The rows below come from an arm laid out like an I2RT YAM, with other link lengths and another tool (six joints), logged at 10 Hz.
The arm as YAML. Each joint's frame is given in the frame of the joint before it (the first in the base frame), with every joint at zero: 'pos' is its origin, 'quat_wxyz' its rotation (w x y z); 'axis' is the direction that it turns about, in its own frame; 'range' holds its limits. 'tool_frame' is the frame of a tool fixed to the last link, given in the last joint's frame.
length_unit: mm
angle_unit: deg
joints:
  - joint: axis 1
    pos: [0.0, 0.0, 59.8]
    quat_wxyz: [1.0, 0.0, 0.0, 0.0]
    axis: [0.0, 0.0, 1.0]
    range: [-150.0, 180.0]
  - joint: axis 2
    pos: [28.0, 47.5, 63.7]
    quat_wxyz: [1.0, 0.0, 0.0, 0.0]
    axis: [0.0, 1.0, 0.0]
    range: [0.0, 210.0]
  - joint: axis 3
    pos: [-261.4, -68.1, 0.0]
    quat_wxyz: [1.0, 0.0, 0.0, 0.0]
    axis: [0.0, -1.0, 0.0]
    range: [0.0, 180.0]
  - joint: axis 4
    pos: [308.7, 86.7, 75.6]
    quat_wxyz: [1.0, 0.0, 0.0, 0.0]
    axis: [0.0, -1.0, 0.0]
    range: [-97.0, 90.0]
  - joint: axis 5
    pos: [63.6, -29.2, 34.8]
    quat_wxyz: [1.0, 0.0, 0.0, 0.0]
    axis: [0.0, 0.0, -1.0]
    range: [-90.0, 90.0]
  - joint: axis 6
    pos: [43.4, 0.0, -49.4]
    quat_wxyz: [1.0, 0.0, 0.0, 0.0]
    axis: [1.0, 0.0, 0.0]
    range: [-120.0, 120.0]
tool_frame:
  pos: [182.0, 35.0, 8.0]
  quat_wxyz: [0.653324, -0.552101, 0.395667, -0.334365]
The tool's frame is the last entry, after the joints.
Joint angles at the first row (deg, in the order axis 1, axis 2, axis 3, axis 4, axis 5, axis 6):
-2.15 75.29 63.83 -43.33 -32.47 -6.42
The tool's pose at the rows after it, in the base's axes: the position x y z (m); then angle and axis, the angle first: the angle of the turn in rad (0 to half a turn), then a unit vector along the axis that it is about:
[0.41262 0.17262 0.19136 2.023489 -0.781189 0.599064 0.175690]
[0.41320 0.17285 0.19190 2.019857 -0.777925 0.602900 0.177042]
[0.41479 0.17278 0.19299 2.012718 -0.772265 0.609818 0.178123]
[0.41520 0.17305 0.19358 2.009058 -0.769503 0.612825 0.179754]
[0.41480 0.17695 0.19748 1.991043 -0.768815 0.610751 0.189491]
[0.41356 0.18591 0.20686 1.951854 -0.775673 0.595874 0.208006]
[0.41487 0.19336 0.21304 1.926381 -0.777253 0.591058 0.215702]
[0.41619 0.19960 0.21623 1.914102 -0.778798 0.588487 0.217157]
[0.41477 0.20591 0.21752 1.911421 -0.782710 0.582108 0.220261]
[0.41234 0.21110 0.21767 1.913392 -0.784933 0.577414 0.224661]
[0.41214 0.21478 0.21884 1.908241 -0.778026 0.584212 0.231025]
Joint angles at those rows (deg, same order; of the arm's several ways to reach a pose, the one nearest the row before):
-2.15 75.29 63.83 -43.33 -32.47 -6.39
-2.13 75.29 63.83 -43.22 -32.51 -5.78
-2.13 75.29 63.83 -42.92 -32.53 -4.69
-2.13 75.29 63.83 -42.83 -32.64 -4.19
-2.13 75.29 63.83 -42.46 -33.98 -3.64
-2.11 75.29 63.83 -41.36 -37.06 -3.51
-1.45 75.29 63.83 -39.90 -38.13 -2.15
-0.56 75.29 63.83 -38.68 -38.11 -0.95
0.32 75.29 63.83 -38.17 -38.11 -0.64
1.04 75.29 63.83 -38.13 -38.11 -0.51
1.58 75.29 63.83 -37.82 -38.06 1.08

